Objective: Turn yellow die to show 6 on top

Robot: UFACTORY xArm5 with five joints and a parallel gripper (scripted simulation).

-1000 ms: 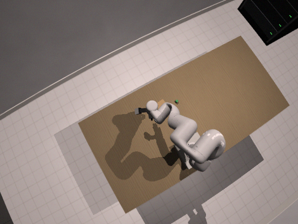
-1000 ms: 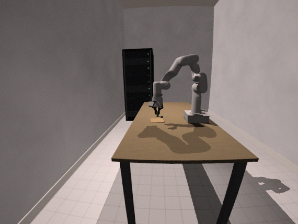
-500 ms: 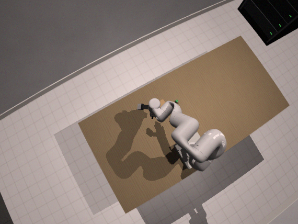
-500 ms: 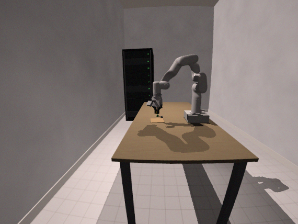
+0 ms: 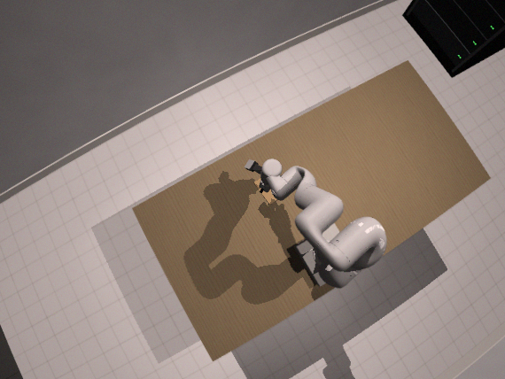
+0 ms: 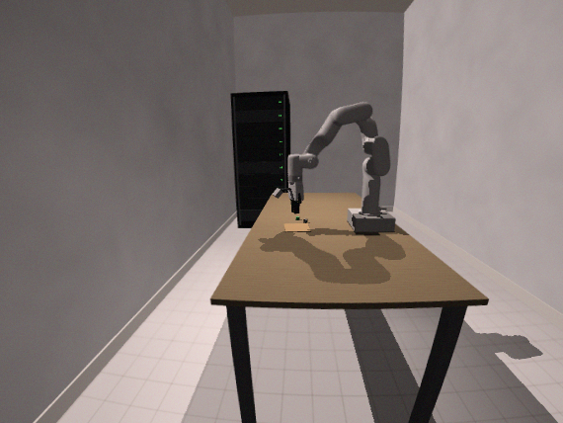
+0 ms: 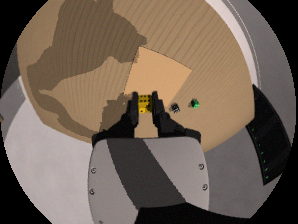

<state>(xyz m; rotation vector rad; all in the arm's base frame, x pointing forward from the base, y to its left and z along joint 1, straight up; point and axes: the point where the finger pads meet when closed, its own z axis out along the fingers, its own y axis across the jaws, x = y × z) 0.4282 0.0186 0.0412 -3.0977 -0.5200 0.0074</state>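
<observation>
Now: hand 12 cm above the tan mat, 4 cm to the left of it and 1 cm past it. The rest, counted from my hand: green die 19 cm to the right, 11 cm below, 4 cm behind; black die 13 cm to the right, 11 cm below, 8 cm behind; yellow die 1 cm below.
</observation>
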